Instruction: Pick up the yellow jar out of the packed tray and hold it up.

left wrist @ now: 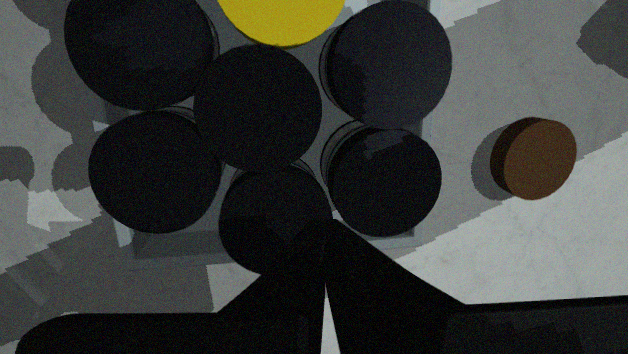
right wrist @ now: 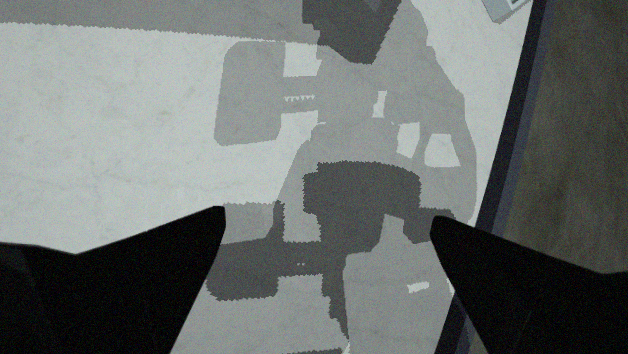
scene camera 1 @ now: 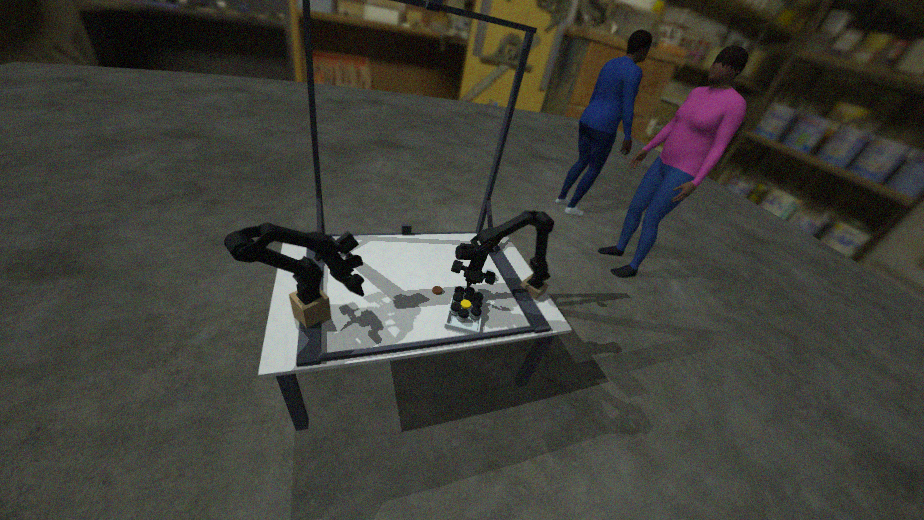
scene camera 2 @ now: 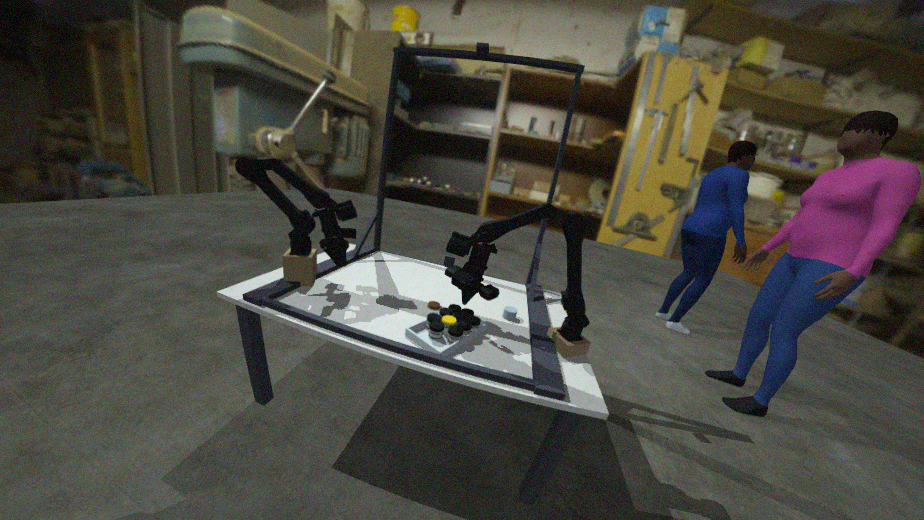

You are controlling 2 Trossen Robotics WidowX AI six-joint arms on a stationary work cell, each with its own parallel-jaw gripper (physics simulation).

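Frame: origin at the left arm's base, x ahead, y left, z up, level; metres.
Where they show: left gripper, between the fingertips: [left wrist: 322, 232] [scene camera 1: 467, 286] [scene camera 2: 464, 304]; right gripper, between the fingertips: [right wrist: 330, 221] [scene camera 1: 357, 291] [scene camera 2: 342, 266]; left arm's base, origin of its link: [scene camera 1: 535, 283] [scene camera 2: 569, 335]; right arm's base, origin of its link: [scene camera 1: 308, 295] [scene camera 2: 300, 252].
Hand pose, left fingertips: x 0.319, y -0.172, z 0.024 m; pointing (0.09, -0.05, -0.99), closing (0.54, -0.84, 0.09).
Observation:
Each offset is from my left fingertips to the top centre of the thing.
The yellow jar {dy +0.051, dx +0.061, dz -0.023 m} [scene camera 1: 465, 303] [scene camera 2: 448, 320] [left wrist: 282, 20] stands among several black-lidded jars {dy +0.080, dx +0.107, dz -0.023 m} [scene camera 2: 435, 321] {dy +0.035, dx +0.020, dz -0.023 m} [left wrist: 257, 107] in the pale tray {dy +0.057, dx +0.060, dz -0.044 m} [scene camera 1: 462, 325] [scene camera 2: 423, 335]; its lid is cut off by the top edge of the left wrist view. My left gripper [scene camera 1: 468, 285] [scene camera 2: 466, 300] [left wrist: 322, 232] is shut and empty, above the jars at the tray's back; in its wrist view the tips overlap a black lid, apart from the yellow one. My right gripper [scene camera 1: 360, 291] [scene camera 2: 340, 261] [right wrist: 330, 221] is open and empty above the table, far left of the tray in both scene views.
A brown disc {dy -0.105, dx +0.072, dz -0.057 m} [scene camera 1: 437, 290] [scene camera 2: 433, 305] [left wrist: 540, 160] lies on the table beside the tray. A light blue cylinder {dy -0.022, dx -0.200, dz -0.034 m} [scene camera 2: 510, 313] stands behind and right of it in scene camera 2. Dark frame rails border the table, with tall posts at the back. Two people stand at the right.

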